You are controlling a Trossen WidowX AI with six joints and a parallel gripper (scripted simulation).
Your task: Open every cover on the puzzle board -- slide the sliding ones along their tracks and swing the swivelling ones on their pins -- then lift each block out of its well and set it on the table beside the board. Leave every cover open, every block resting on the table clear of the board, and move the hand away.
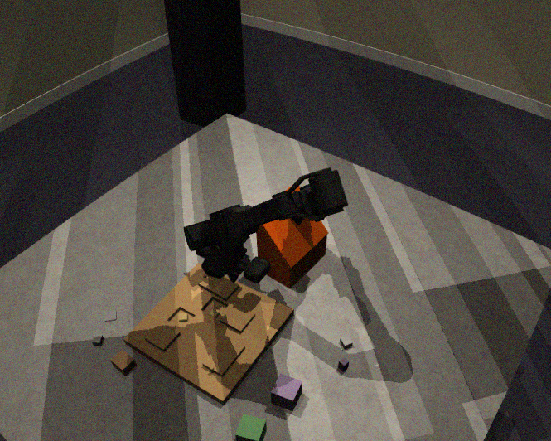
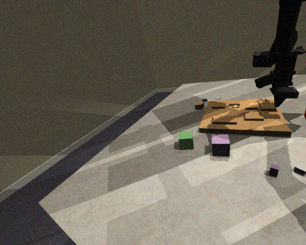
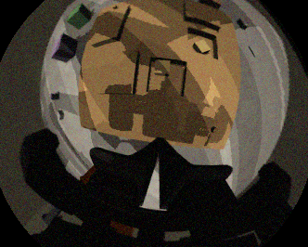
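My gripper tip is now 130 mm short of the tan puzzle board, 30 mm to the right of it and 10 mm above it. The rest, counted from my gripper tip: small purple block 60 mm ahead, 350 mm to the left, 20 mm below; then brown cube 330 mm ahead, 80 mm to the right, 20 mm below; then purple cube 190 mm ahead, 280 mm to the left, 10 mm below.
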